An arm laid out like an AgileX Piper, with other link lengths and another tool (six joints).
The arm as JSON. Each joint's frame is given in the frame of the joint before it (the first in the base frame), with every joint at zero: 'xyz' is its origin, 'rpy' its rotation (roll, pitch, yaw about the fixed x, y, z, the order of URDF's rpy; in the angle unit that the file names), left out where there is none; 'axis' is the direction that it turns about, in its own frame. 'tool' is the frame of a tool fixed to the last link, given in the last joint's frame.
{
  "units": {
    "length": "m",
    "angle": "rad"
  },
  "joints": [
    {
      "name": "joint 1",
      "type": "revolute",
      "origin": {
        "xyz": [
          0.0,
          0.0,
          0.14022
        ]
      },
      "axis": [
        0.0,
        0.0,
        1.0
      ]
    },
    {
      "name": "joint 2",
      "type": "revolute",
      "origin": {
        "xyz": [
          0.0,
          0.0,
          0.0
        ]
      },
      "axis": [
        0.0,
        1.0,
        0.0
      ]
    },
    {
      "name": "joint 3",
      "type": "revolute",
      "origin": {
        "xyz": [
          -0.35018,
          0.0,
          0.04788
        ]
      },
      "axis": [
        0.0,
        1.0,
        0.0
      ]
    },
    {
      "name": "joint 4",
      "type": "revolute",
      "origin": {
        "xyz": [
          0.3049,
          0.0,
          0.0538
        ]
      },
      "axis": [
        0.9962,
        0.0,
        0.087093
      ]
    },
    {
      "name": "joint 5",
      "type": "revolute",
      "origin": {
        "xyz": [
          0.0,
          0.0,
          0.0
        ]
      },
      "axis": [
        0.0,
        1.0,
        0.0
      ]
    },
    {
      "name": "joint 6",
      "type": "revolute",
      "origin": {
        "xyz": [
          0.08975,
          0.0,
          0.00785
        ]
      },
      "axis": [
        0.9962,
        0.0,
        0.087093
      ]
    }
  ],
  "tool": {
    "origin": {
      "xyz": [
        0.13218,
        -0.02,
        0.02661
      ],
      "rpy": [
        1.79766,
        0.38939,
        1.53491
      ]
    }
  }
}
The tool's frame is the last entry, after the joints.
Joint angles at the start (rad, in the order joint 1, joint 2, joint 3, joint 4, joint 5, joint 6):
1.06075, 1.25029, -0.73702, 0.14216, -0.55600, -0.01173
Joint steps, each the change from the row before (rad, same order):
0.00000, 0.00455, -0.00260, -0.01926, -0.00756, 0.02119
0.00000, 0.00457, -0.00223, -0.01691, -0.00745, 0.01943
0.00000, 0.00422, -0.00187, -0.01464, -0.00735, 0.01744
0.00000, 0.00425, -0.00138, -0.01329, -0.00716, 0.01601
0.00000, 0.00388, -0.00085, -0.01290, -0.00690, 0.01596
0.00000, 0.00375, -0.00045, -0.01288, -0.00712, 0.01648
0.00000, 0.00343, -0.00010, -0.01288, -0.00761, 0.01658
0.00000, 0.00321, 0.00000, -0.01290, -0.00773, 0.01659
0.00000, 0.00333, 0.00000, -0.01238, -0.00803, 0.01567
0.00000, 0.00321, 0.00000, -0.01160, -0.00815, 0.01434
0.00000, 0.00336, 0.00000, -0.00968, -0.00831, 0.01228
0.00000, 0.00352, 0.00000, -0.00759, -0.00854, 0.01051
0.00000, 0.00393, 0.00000, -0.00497, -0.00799, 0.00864
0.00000, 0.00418, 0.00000, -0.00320, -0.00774, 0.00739
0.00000, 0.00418, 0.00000, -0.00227, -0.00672, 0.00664
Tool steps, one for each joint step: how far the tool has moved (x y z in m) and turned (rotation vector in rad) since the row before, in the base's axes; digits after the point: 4 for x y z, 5 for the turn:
-0.0010, 0.0023, 0.0011, 0.00761, -0.00080, 0.00978
-0.0009, 0.0021, 0.0008, 0.00716, -0.00001, 0.00888
-0.0008, 0.0018, 0.0007, 0.00693, 0.00030, 0.00791
-0.0007, 0.0017, 0.0004, 0.00608, 0.00062, 0.00737
-0.0007, 0.0016, 0.0002, 0.00581, 0.00119, 0.00741
-0.0008, 0.0016, 0.0001, 0.00597, 0.00175, 0.00765
-0.0009, 0.0015, 0.0001, 0.00634, 0.00170, 0.00784
-0.0010, 0.0014, 0.0002, 0.00647, 0.00168, 0.00805
-0.0010, 0.0014, 0.0002, 0.00633, 0.00131, 0.00787
-0.0009, 0.0013, 0.0002, 0.00616, 0.00075, 0.00750
-0.0007, 0.0012, 0.0002, 0.00597, 0.00056, 0.00647
-0.0005, 0.0011, 0.0002, 0.00607, 0.00070, 0.00537
-0.0002, 0.0010, -0.0002, 0.00547, 0.00164, 0.00396
0.0001, 0.0009, -0.0003, 0.00520, 0.00221, 0.00300
0.0002, 0.0009, -0.0006, 0.00436, 0.00279, 0.00246

